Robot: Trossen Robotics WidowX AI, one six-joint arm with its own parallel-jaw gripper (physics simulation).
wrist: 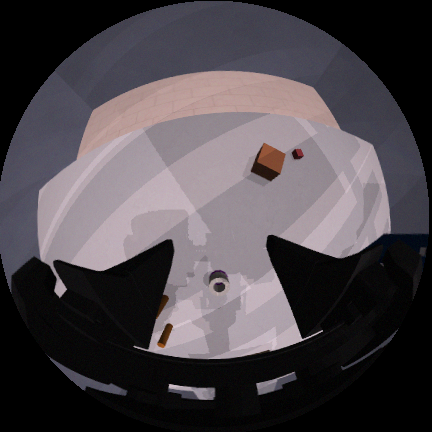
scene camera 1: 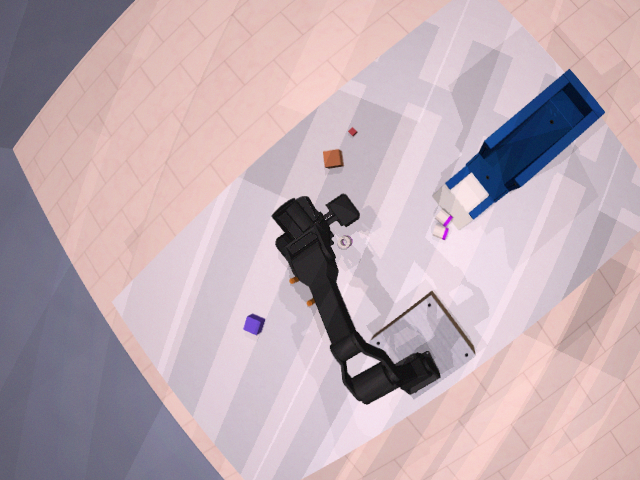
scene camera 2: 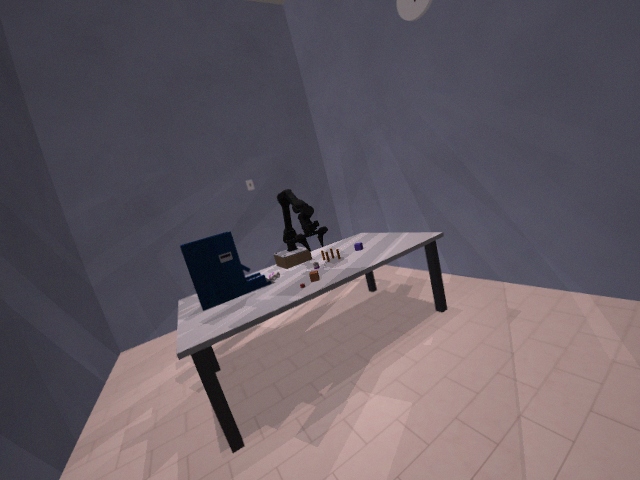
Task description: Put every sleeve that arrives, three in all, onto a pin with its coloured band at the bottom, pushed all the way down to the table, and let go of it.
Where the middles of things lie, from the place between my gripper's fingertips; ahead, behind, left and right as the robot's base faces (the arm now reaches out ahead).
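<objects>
There is the orange cube (wrist: 268, 162), and my hand is 8 cm to the left of it, 12 cm short of it and 10 cm above it.
</objects>
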